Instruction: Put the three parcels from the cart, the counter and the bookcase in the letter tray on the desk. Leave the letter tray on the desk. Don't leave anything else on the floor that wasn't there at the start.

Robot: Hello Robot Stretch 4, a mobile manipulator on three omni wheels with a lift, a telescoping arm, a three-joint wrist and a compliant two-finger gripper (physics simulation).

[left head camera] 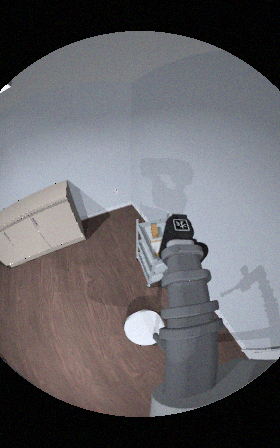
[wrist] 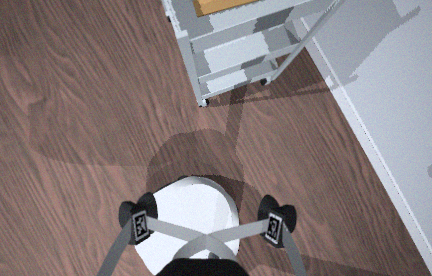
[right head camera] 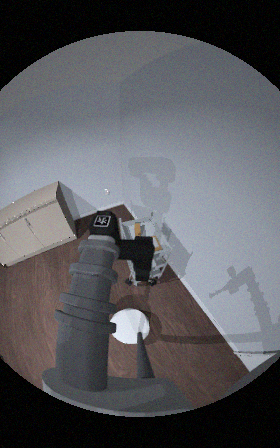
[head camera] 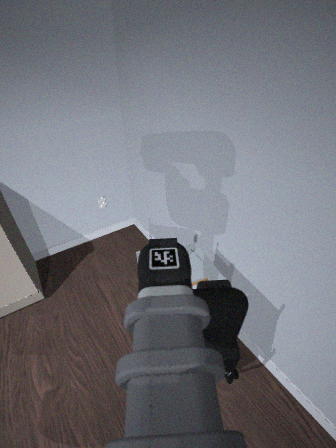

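Pixels of known places: gripper, fingertip midpoint: [wrist: 208, 210] [right head camera: 140, 283]; robot's base at its link origin: [left head camera: 143, 326] [wrist: 191, 221] [right head camera: 130, 325].
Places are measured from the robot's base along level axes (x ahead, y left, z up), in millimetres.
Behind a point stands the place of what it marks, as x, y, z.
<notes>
The light grey cart [left head camera: 156, 271] {576, -99, 368} [wrist: 188, 62] {509, -36, 622} stands by the wall near the room's corner, partly hidden by the arm in the head views. An orange-brown parcel [left head camera: 154, 230] {852, -51, 687} [right head camera: 138, 229] {849, -65, 687} lies on its top shelf. A second orange-brown item [right head camera: 156, 243] {720, -230, 649} shows beside it, partly hidden; I cannot tell what it is. Part of an orange-brown thing [wrist: 220, 6] {623, -102, 645} shows at the wrist view's top edge. My gripper [right head camera: 141, 282] {268, -87, 940} [wrist: 208, 210] {268, -87, 940} is open and empty, its fingers well apart, above the floor on the near side of the cart. The desk, letter tray and bookcase do not show now.
A beige cabinet [head camera: 15, 265] {1157, 1027, 452} [left head camera: 45, 225] {951, 1373, 564} [right head camera: 37, 225] {948, 1378, 566} stands against the wall at the left. The wall [head camera: 290, 200] {817, -527, 1089} runs close along the cart's right side. A round white disc [left head camera: 144, 327] {0, 0, 187} [right head camera: 127, 327] {-17, 14, 187} [wrist: 195, 205] {112, -29, 187} shows low over the floor, below the gripper.
</notes>
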